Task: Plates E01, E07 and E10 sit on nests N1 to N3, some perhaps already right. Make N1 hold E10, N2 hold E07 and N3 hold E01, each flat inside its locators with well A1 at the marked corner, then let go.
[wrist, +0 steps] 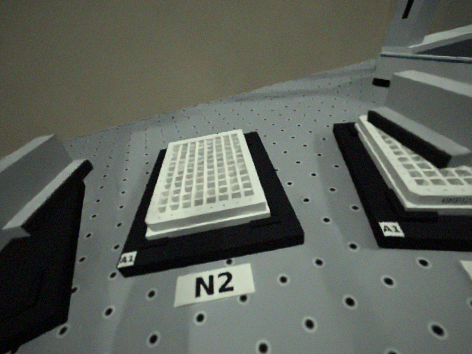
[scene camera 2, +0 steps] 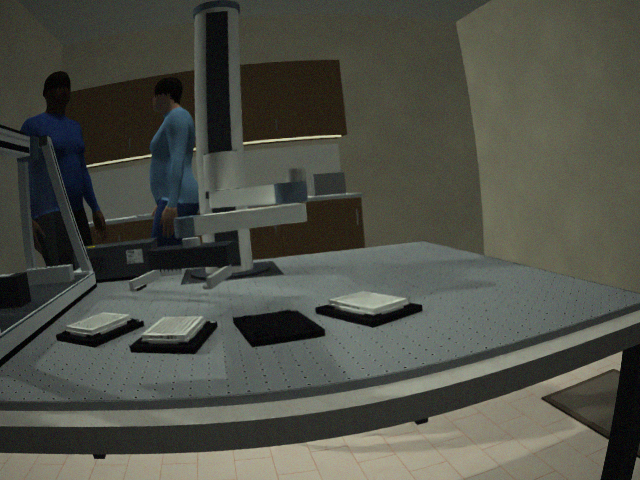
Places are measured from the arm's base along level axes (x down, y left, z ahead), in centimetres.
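Where they show: gripper, fingertip midpoint: [wrist: 222,124] [scene camera 2: 167,285]; arm's base, link origin: [scene camera 2: 230,276].
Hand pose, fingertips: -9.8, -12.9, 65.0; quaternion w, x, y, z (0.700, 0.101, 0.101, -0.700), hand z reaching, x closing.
Each offset is from my fingertips to the top centre of the thing, as dx, dy, dz. "spot": to the spot under its first point. Level surfaces: height alone.
My gripper [scene camera 2: 170,284] [wrist: 222,124] is open and empty, its fingers spread above the table behind the nests. In the wrist view, nest N2 {+6.9, +0.6, +7.0} [scene camera 2: 164,348] [wrist: 212,251] holds a white plate {+5.9, +0.7, +7.0} [scene camera 2: 174,328] [wrist: 207,175], seemingly lying flat; the nest's A1 mark is at its near-left corner. The nest to its right [scene camera 2: 98,338] [wrist: 450,234] holds another white plate {+5.9, -16.2, -0.5} [scene camera 2: 98,322] [wrist: 435,191], partly hidden by a finger. The nest on the other side [scene camera 2: 279,328] [wrist: 47,300] is bare. A third white plate {+5.9, +35.9, +3.2} [scene camera 2: 368,301] sits on a nest {+6.9, +35.9, +3.2} [scene camera 2: 372,321] at the scene view's right. Plate names are unreadable.
A framed enclosure [scene camera 2: 64,204] stands at the scene view's left. The arm's column [scene camera 2: 218,82] rises at the table's back. A dark box {spot: +1.6, -23.5, -68.5} [scene camera 2: 121,259] stands behind the gripper. Two people [scene camera 2: 56,142] [scene camera 2: 175,147] are beyond the table {dx +8.5} [scene camera 2: 392,356].
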